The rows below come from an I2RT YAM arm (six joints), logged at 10 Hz.
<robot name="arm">
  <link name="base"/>
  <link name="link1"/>
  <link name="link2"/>
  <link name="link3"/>
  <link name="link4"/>
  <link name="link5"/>
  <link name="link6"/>
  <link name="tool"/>
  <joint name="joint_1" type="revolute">
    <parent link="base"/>
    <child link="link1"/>
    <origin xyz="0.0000 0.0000 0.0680"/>
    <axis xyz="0 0 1"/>
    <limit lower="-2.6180" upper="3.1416"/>
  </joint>
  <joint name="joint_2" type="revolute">
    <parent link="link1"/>
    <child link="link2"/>
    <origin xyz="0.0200 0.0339 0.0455"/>
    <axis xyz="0 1 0"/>
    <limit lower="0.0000" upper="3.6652"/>
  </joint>
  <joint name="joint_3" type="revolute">
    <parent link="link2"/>
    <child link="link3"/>
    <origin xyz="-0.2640 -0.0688 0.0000"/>
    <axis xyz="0 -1 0"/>
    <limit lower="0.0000" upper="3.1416"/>
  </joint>
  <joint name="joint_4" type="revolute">
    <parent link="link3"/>
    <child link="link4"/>
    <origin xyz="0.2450 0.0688 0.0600"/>
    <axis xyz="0 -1 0"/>
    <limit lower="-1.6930" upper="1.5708"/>
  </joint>
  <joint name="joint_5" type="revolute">
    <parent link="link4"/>
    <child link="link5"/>
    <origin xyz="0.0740 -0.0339 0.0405"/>
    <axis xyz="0 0 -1"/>
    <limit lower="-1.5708" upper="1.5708"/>
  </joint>
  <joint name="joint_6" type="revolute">
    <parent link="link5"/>
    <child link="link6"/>
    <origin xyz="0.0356 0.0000 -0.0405"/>
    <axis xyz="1 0 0"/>
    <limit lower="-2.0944" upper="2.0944"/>
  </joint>
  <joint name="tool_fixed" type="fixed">
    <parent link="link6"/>
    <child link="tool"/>
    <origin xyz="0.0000 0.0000 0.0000" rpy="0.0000 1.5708 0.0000"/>
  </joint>
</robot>
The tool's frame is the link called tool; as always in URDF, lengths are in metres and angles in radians.
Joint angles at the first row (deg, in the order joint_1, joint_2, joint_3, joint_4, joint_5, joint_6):
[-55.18 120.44 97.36 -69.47 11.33 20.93]
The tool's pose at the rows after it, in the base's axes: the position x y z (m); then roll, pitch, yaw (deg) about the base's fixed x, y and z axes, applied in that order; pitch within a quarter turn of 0, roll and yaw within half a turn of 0:
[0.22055 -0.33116 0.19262 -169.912 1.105 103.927]
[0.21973 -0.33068 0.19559 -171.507 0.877 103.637]
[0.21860 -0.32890 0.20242 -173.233 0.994 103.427]
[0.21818 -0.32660 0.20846 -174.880 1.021 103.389]
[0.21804 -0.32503 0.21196 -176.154 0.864 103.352]
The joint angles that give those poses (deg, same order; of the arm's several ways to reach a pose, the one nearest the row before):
[-55.46 120.40 97.60 -69.76 9.82 20.93]
[-55.66 119.94 97.62 -69.89 8.25 20.93]
[-55.79 118.91 97.67 -70.24 6.68 20.93]
[-55.79 117.97 97.67 -70.56 5.15 20.91]
[-55.79 117.43 97.67 -70.81 3.90 20.91]

